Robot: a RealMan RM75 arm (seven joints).
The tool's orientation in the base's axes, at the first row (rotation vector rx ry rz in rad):
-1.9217, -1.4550, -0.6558
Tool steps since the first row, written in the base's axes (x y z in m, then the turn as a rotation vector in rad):
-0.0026, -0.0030, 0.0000, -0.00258, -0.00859, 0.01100
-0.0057, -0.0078, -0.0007, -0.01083, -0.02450, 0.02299
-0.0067, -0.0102, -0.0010, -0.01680, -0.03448, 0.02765
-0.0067, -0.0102, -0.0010, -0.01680, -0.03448, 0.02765
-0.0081, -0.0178, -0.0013, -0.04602, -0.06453, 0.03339
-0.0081, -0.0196, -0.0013, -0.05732, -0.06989, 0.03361
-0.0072, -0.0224, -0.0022, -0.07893, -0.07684, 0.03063
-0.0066, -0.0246, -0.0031, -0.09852, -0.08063, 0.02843
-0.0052, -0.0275, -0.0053, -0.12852, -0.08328, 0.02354
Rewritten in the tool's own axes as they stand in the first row. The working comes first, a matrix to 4 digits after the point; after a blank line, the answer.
The tool's axes in the first row as the columns of a matrix, in the base's axes (used below as rounded here):
0.2653, 0.9641, 0.0140
0.6490, -0.1893, 0.7369
0.7130, -0.1864, -0.6759

-0.0026, -0.0019, -0.0022, 0.00158, -0.00291, -0.01380
-0.0071, -0.0039, -0.0054, -0.00238, -0.01009, -0.03374
-0.0091, -0.0043, -0.0069, -0.00712, -0.01482, -0.04433
-0.0091, -0.0043, -0.0069, -0.00712, -0.01482, -0.04433
-0.0146, -0.0042, -0.0124, -0.03028, -0.03838, -0.07076
-0.0158, -0.0039, -0.0137, -0.03660, -0.04830, -0.07502
-0.0180, -0.0023, -0.0151, -0.04897, -0.06726, -0.07843
-0.0199, -0.0011, -0.0161, -0.05820, -0.08502, -0.08001
-0.0230, 0.0012, -0.0168, -0.07136, -0.11253, -0.07908

